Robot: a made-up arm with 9 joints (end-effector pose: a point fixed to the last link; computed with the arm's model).
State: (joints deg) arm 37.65 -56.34 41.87 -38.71 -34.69 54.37 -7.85 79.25 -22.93
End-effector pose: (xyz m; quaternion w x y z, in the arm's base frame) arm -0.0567 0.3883 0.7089 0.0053 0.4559 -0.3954 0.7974
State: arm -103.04 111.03 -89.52 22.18 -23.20 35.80 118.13 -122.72 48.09
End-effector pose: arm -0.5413 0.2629 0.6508 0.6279 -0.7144 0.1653 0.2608
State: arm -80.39 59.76 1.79 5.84 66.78 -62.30 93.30 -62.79 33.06
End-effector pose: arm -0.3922 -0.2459 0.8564 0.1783 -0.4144 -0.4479 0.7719
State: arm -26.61 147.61 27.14 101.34 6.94 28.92 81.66 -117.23 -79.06
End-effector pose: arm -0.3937 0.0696 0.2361 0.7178 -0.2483 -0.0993 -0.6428
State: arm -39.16 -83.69 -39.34 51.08 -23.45 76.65 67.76 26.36 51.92
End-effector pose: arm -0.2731 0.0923 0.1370 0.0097 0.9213 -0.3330 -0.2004
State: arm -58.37 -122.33 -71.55 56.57 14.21 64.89 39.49 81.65 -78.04
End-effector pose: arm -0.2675 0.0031 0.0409 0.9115 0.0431 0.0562 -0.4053
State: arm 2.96 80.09 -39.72 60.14 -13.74 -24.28 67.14 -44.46 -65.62
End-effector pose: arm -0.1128 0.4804 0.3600 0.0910 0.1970 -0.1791 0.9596
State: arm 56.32 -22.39 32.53 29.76 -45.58 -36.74 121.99 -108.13 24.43
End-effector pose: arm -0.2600 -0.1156 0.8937 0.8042 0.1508 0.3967 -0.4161
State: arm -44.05 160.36 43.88 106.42 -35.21 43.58 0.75 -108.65 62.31
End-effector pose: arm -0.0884 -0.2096 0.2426 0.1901 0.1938 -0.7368 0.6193
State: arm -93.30 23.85 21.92 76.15 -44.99 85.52 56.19 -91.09 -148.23
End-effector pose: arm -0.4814 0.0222 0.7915 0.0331 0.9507 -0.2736 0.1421
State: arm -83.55 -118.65 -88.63 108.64 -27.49 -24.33 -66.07 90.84 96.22
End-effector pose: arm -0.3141 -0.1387 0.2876 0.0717 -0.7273 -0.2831 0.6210
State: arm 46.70 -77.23 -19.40 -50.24 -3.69 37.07 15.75 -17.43 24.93
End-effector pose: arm -0.2568 0.2289 0.9012 0.7187 -0.1417 -0.1566 -0.6625
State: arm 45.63 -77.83 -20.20 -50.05 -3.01 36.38 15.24 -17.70 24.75
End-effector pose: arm -0.2535 0.2194 0.9086 0.7216 -0.1373 -0.1448 -0.6630
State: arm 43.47 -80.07 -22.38 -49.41 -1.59 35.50 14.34 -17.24 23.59
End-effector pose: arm -0.2479 0.1981 0.9229 0.7249 -0.1344 -0.1164 -0.6655
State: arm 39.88 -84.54 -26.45 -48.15 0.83 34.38 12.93 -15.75 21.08
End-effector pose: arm -0.2396 0.1595 0.9443 0.7294 -0.1343 -0.0654 -0.6675
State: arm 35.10 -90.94 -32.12 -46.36 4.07 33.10 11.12 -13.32 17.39
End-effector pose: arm -0.2307 0.1040 0.9669 0.7354 -0.1368 0.0038 -0.6637
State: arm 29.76 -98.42 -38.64 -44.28 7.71 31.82 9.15 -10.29 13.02
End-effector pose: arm -0.2237 0.0378 0.9835 0.7426 -0.1416 0.0805 -0.6496
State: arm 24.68 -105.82 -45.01 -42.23 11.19 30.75 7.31 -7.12 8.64
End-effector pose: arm -0.2202 -0.0278 0.9903 0.7500 -0.1479 0.1511 -0.6267
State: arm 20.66 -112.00 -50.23 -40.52 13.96 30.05 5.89 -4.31 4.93
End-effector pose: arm -0.2201 -0.0806 0.9891 0.7560 -0.1549 0.2049 -0.6021
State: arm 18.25 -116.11 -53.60 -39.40 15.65 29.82 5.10 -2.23 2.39
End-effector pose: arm -0.2218 -0.1129 0.9857 0.7591 -0.1617 0.2374 -0.5841
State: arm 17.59 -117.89 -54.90 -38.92 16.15 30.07 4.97 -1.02 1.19
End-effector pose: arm -0.2241 -0.1228 0.9842 0.7588 -0.1678 0.2492 -0.5779
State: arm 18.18 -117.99 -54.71 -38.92 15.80 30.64 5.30 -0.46 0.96
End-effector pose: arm -0.2264 -0.1167 0.9852 0.7558 -0.1731 0.2468 -0.5813
